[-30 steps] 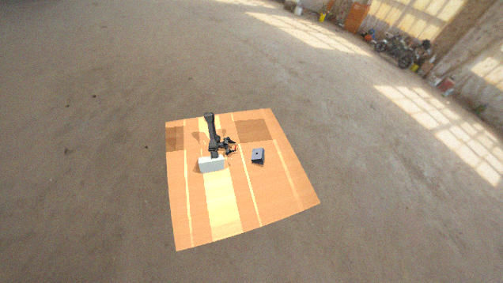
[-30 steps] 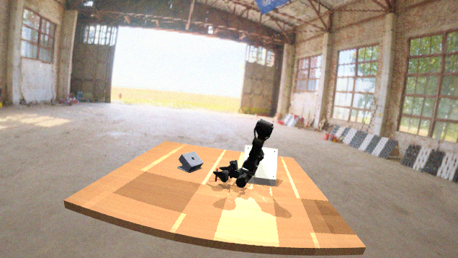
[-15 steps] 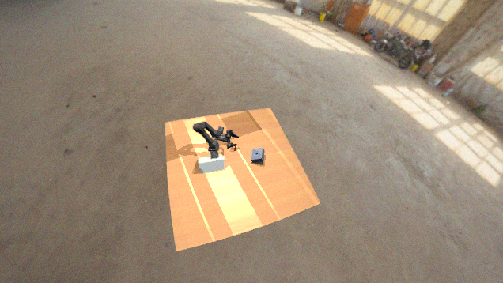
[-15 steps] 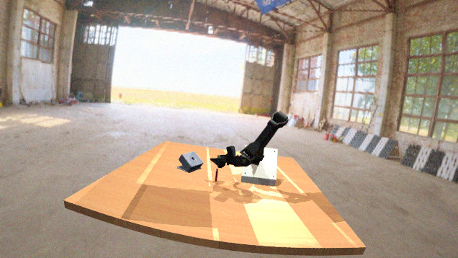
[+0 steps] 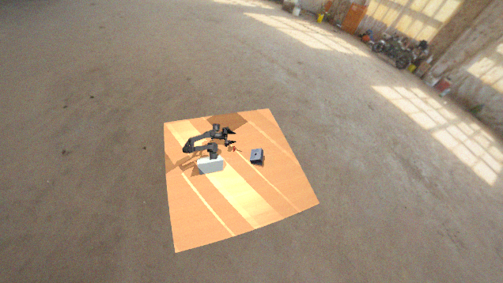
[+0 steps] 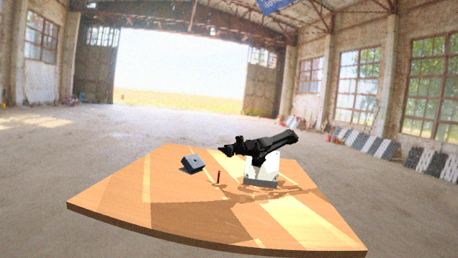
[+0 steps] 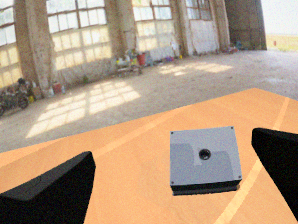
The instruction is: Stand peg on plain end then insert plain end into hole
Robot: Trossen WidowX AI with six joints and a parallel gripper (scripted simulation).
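Now: gripper tip 10 mm past the red peg and 170 mm above it. Round my gripper tip: grey sloped panel (200 mm ahead, 110 mm to the right, 170 mm below).
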